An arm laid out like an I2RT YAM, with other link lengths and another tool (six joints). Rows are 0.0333 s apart.
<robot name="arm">
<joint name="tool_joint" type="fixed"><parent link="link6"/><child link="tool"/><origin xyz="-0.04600 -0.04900 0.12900" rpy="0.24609 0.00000 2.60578"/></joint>
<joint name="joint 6" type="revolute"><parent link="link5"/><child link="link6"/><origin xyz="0.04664 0.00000 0.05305" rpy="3.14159 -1.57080 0.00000"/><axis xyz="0 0 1"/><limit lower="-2.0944" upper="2.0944"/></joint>
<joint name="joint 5" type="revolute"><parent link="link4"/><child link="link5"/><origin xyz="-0.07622 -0.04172 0.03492" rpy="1.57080 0.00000 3.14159"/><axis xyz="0 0 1"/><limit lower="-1.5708" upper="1.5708"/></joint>
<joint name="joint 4" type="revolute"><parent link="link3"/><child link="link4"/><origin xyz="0.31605 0.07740 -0.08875" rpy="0.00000 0.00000 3.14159"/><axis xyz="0 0 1"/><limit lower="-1.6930" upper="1.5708"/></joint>
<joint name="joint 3" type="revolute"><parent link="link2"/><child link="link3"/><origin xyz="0.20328 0.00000 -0.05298" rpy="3.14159 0.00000 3.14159"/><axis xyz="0 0 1"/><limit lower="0.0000" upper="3.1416"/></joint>
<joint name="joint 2" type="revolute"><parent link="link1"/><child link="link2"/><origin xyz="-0.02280 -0.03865 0.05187" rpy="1.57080 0.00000 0.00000"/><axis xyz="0 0 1"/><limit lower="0.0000" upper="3.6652"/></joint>
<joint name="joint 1" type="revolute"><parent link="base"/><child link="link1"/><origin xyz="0.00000 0.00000 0.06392" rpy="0.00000 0.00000 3.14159"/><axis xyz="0 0 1"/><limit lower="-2.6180" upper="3.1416"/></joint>
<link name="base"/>
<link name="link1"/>
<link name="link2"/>
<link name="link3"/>
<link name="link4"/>
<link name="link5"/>
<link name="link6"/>
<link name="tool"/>
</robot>
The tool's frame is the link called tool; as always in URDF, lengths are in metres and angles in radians.
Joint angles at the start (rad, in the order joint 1, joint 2, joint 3, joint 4, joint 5, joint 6): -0.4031, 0.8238, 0.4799, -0.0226, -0.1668, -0.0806
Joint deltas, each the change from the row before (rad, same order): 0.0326, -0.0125, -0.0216, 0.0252, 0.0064, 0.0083; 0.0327, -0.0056, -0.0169, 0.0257, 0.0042, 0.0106; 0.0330, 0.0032, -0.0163, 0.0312, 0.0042, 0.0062; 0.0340, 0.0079, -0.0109, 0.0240, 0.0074, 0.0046; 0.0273, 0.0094, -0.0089, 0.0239, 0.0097, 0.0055; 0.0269, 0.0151, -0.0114, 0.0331, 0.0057, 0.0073; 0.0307, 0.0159, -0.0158, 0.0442, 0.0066, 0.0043; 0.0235, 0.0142, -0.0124, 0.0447, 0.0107, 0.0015; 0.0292, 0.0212, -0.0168, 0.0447, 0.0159, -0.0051; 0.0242, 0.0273, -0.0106, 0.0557, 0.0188, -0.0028; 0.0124, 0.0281, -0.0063, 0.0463, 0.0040, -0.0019; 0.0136, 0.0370, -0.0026, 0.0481, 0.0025, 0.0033; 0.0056, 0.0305, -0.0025, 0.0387, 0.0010, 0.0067
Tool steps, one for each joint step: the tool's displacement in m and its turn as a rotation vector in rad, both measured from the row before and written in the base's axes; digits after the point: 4 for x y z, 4 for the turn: 0.0030, 0.0133, -0.0009, -0.0005, -0.0157, 0.0237; 0.0035, 0.0134, -0.0012, 0.0035, -0.0149, 0.0252; 0.0039, 0.0136, -0.0031, 0.0008, -0.0116, 0.0270; 0.0036, 0.0136, -0.0038, 0.0006, -0.0049, 0.0255; 0.0026, 0.0102, -0.0033, 0.0009, -0.0052, 0.0164; 0.0028, 0.0107, -0.0050, 0.0037, -0.0067, 0.0193; 0.0026, 0.0125, -0.0049, -0.0003, -0.0121, 0.0231; 0.0017, 0.0087, -0.0019, -0.0047, -0.0174, 0.0128; 0.0010, 0.0109, -0.0070, -0.0101, -0.0058, 0.0153; 0.0012, 0.0079, -0.0034, -0.0097, -0.0170, 0.0068; 0.0013, 0.0050, -0.0039, -0.0040, -0.0117, 0.0090; 0.0018, 0.0056, -0.0056, 0.0019, -0.0085, 0.0104; 0.0009, 0.0020, -0.0052, 0.0058, -0.0057, 0.0031
